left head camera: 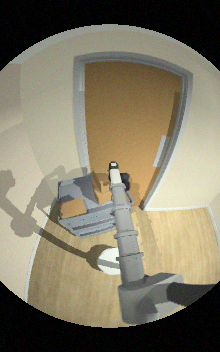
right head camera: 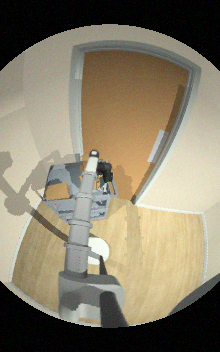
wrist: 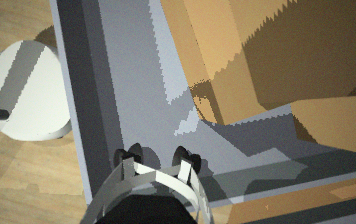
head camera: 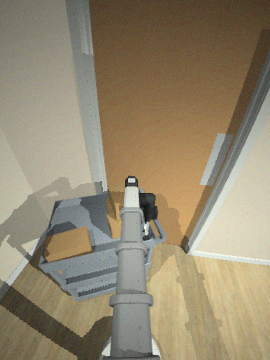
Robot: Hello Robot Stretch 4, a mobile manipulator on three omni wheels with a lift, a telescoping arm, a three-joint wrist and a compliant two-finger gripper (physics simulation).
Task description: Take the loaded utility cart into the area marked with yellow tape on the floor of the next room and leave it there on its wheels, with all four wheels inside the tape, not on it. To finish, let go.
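Seen in the pictures: gripper, fingertip midpoint: (right head camera: 104, 191) (wrist: 158, 157) (head camera: 145, 236); robot's base, origin of the base link: (left head camera: 112, 260) (right head camera: 93, 249).
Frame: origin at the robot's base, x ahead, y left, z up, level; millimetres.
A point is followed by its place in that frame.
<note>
The grey-blue utility cart (head camera: 95, 262) {x 535, y 269, z 445 mm} (left head camera: 92, 218) {x 537, y 206, z 445 mm} (right head camera: 60, 206) {x 478, y 439, z 444 mm} stands upright on the floor, close to the left wall and the door frame. In its top tray (wrist: 135, 75) {x 521, y 10, z 766 mm} lie a brown box (head camera: 69, 244) {x 441, y 309, z 884 mm} (left head camera: 73, 208) {x 441, y 303, z 884 mm} (right head camera: 57, 191) {x 445, y 297, z 884 mm} and another brown box (head camera: 114, 220) {x 593, y 98, z 884 mm}, partly hidden by the arm. My gripper (wrist: 158, 157) {x 557, y -87, z 774 mm} (head camera: 146, 232) {x 557, y -87, z 774 mm} is over the tray, its two fingertips apart with no object between them. In the wrist view the fingertips are left of the brown boxes. The cart's wheels are hidden. The yellow tape does not show.
A brown door (head camera: 165, 100) {x 987, y -196, z 1474 mm} (left head camera: 132, 110) {x 983, y -216, z 1499 mm} (right head camera: 130, 100) {x 981, y -230, z 1502 mm} fills the doorway behind the cart, with a pale plate (head camera: 216, 159) {x 906, y -593, z 1136 mm} at its right side. White skirting (head camera: 227, 257) {x 713, y -1084, z 37 mm} runs along the right wall. My round white base (left head camera: 107, 262) {x -14, y 71, z 187 mm} (right head camera: 98, 250) {x 7, y -69, z 187 mm} (wrist: 35, 90) {x 38, y 6, z 187 mm} is near the cart.
</note>
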